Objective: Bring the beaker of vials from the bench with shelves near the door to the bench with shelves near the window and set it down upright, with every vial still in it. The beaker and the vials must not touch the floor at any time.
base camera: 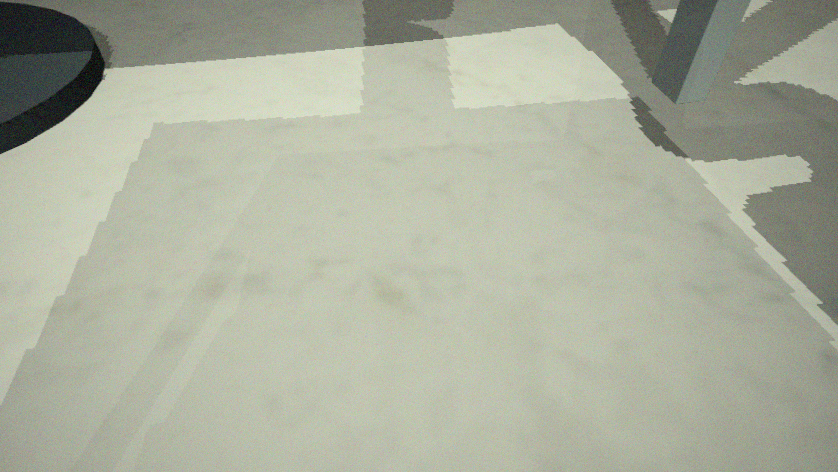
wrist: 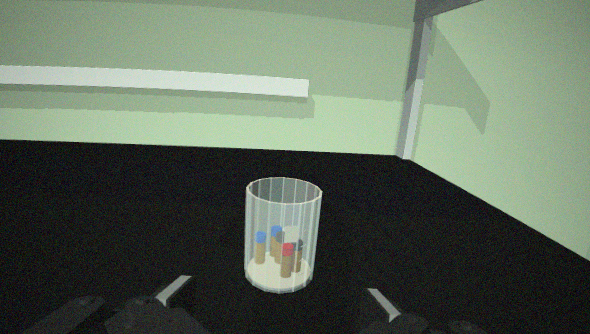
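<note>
The clear beaker (wrist: pixel 282 235) stands upright on the black bench top (wrist: pixel 125 215) in the middle of the wrist view. Several brown vials stand inside it, among them a red-capped vial (wrist: pixel 286 261) and a blue-capped vial (wrist: pixel 260 248); others have blue, dark and white caps and partly overlap. My gripper (wrist: pixel 278 302) is open and empty, its fingertips at the lower left and lower right of the wrist view. The beaker is beyond the fingertips, between them in the picture and not touched. The beaker does not show in the base camera view.
A white ledge (wrist: pixel 155 80) runs along the green wall behind the bench. A grey upright post (wrist: pixel 414 100) stands at the bench's back right corner. In the base camera view, a round dark object (base camera: pixel 41 76) is at upper left and a grey leg (base camera: pixel 700 52) at upper right on the pale floor.
</note>
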